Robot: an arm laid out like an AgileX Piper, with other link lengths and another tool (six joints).
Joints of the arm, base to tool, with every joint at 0 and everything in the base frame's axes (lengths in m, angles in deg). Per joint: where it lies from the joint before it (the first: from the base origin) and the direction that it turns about. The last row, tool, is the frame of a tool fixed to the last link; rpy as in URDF.
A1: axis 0 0 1 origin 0 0 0.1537
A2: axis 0 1 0 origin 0 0 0
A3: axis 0 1 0 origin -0.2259 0 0.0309
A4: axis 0.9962 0 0.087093 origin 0.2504 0 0.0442
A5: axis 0 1 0 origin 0 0 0
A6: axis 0.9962 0 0.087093 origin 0.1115 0 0.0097
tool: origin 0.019 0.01 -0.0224 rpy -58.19 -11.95 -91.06
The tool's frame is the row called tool.
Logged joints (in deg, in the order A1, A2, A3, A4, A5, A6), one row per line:
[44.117, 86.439, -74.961, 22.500, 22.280, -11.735]
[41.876, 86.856, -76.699, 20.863, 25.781, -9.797]
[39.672, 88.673, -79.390, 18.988, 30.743, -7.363]
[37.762, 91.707, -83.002, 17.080, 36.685, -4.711]
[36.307, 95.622, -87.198, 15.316, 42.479, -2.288]
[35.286, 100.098, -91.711, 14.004, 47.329, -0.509]
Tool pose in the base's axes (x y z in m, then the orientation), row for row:
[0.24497, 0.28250, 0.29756, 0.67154, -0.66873, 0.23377, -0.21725]
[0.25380, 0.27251, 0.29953, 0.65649, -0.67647, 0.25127, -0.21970]
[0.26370, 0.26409, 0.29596, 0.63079, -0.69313, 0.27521, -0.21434]
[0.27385, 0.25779, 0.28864, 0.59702, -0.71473, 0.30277, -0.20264]
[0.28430, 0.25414, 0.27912, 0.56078, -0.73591, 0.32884, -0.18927]
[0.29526, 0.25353, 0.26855, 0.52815, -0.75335, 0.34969, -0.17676]
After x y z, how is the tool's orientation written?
As a quaternion, w x y z.
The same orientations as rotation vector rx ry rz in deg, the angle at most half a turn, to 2 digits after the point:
[-86.30, 30.17, -28.04]
[-87.83, 32.62, -28.52]
[-90.92, 36.10, -28.12]
[-95.05, 40.26, -26.95]
[-99.35, 44.40, -25.55]
[-103.12, 47.87, -24.20]

